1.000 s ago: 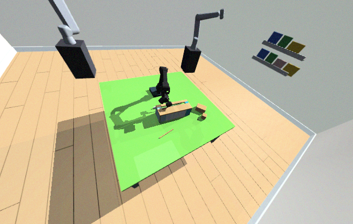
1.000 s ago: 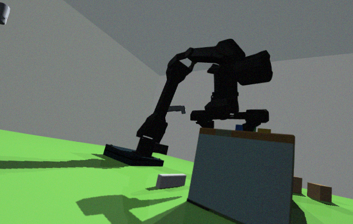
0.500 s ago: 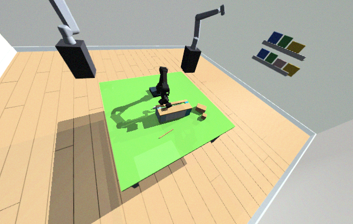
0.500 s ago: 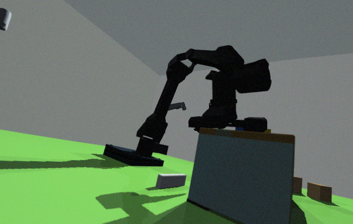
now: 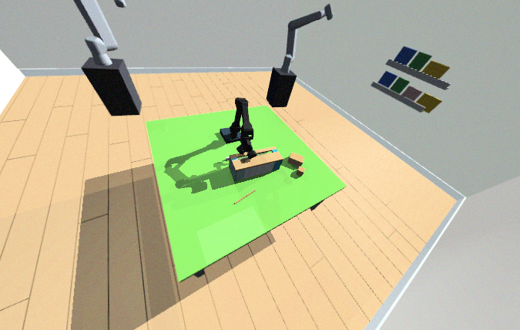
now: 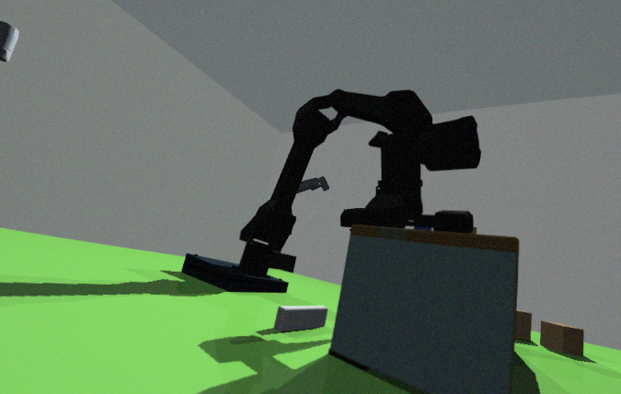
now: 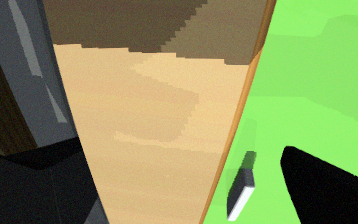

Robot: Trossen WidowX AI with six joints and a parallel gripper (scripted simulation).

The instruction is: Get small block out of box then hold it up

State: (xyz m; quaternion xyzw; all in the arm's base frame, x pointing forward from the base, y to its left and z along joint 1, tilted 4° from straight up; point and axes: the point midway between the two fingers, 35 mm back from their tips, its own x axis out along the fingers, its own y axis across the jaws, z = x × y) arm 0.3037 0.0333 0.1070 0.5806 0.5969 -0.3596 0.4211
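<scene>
Right now the blue block is 50 mm ahead of my gripper tip and 20 mm to the left of it. Round my gripper tip: thin stick (300 mm ahead, 120 mm to the right, 80 mm below); then box (30 mm ahead, 20 mm to the left, 20 mm below).
</scene>
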